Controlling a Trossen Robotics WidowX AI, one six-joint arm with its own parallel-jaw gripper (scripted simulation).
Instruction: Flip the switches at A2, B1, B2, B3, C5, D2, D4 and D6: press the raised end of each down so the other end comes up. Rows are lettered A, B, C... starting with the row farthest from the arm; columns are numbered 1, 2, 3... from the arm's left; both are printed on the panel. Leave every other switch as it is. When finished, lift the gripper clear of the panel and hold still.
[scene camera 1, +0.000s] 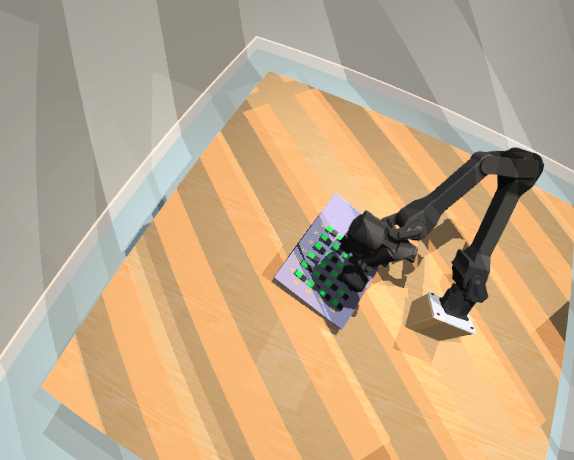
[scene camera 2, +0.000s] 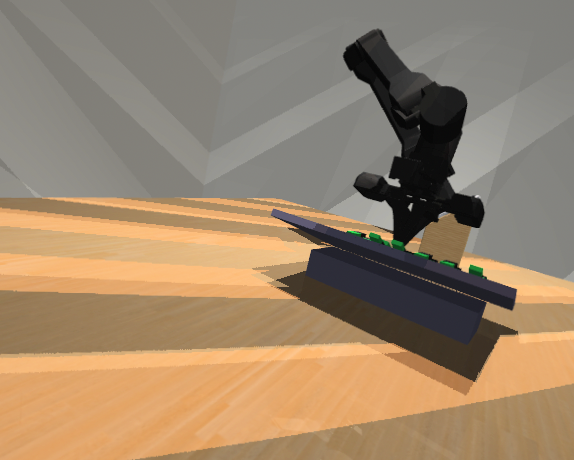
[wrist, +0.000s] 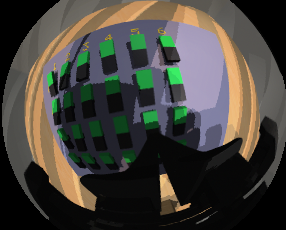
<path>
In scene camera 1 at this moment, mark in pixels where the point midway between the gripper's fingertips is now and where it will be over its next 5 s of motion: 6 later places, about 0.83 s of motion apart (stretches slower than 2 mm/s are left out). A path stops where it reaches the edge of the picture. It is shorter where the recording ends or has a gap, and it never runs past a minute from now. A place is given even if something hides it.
My gripper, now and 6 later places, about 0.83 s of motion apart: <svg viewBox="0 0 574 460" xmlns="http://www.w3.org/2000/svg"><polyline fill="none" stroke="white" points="352,259 361,256 346,291 341,292 340,292 345,291 358,272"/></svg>
</path>
